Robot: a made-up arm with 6 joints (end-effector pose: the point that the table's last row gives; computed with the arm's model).
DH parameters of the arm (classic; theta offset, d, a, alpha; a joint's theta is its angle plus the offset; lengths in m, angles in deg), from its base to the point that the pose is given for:
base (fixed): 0 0 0 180
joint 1: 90 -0.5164 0.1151 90
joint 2: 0 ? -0.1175 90
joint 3: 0 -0.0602 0.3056 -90
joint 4: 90 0.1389 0.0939 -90
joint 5: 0 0.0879 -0.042 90
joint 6: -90 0.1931 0.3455 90
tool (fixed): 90 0.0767 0 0
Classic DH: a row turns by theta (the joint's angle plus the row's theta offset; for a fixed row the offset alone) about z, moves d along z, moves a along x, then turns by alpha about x.
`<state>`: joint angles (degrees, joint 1 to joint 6).
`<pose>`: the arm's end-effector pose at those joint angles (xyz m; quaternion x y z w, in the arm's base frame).
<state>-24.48 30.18 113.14 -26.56 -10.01 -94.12</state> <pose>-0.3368 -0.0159 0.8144 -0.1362 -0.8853 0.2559 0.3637</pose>
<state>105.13 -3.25 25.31 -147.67 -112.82 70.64</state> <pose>-0.0211 -0.1189 0.3460 -0.0737 0.4510 0.3314 0.8254</pose>
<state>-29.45 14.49 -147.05 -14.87 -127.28 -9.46</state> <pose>-0.6085 0.2507 0.6356 -0.8005 -0.3260 -0.3382 0.3721</pose>
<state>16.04 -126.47 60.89 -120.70 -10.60 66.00</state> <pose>0.3739 -0.1871 0.2375 -0.7584 0.4793 0.4406 0.0295</pose>
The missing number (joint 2, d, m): -0.2057
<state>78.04 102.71 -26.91 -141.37 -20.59 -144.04</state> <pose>0.3557 0.3014 0.1457 -0.8653 0.4940 0.0593 0.0600</pose>
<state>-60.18 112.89 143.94 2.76 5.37 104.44</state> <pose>-0.3007 -0.2202 1.1123 -0.2792 -0.1239 -0.7903 0.5312</pose>
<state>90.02 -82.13 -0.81 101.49 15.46 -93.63</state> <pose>-0.0994 -0.2131 0.9723 -0.3744 0.4726 -0.4833 0.6347</pose>
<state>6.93 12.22 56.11 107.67 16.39 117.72</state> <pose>-0.0959 0.1852 0.8286 -0.7329 -0.5286 0.1056 0.4151</pose>
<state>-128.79 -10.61 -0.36 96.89 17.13 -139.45</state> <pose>0.1510 0.3479 0.8949 -0.1399 -0.4239 0.8558 0.2613</pose>
